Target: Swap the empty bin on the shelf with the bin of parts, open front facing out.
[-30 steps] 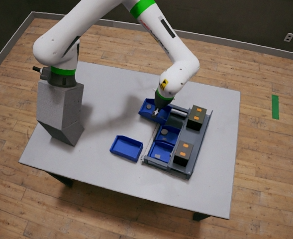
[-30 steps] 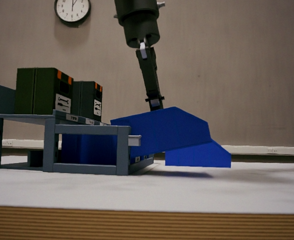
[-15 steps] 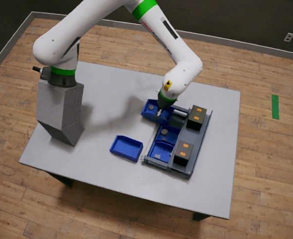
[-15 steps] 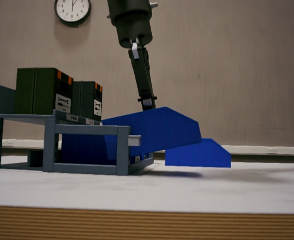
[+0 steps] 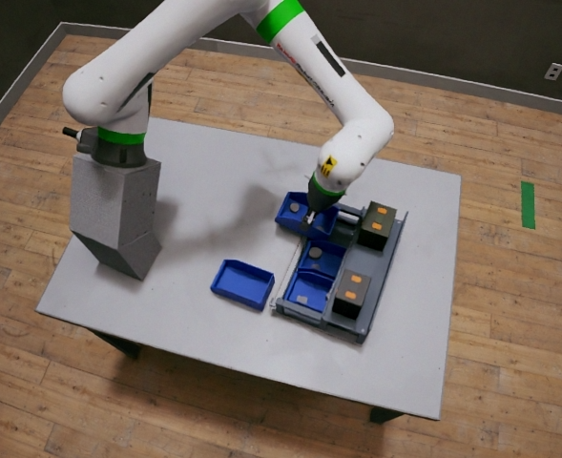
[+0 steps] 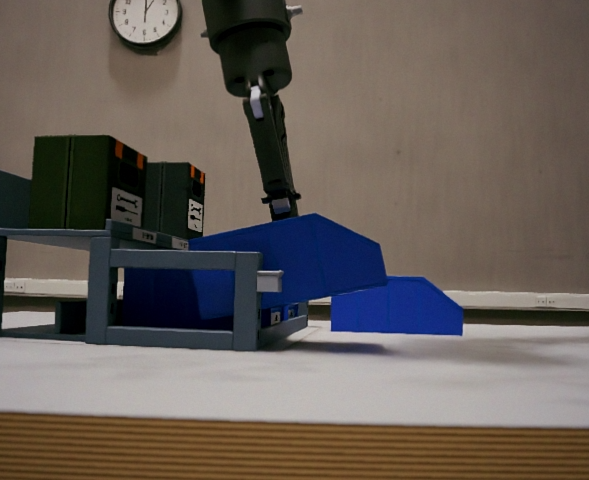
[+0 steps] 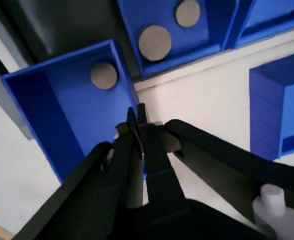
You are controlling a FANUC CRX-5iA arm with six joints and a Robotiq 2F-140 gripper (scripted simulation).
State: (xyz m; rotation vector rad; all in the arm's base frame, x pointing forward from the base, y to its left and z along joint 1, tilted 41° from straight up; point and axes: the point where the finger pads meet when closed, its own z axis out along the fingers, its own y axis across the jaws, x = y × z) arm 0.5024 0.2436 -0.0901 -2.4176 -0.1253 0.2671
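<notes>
Now: hand 13 cm short of the grey shelf, 6 cm to the left of it and 5 cm above it.
</notes>
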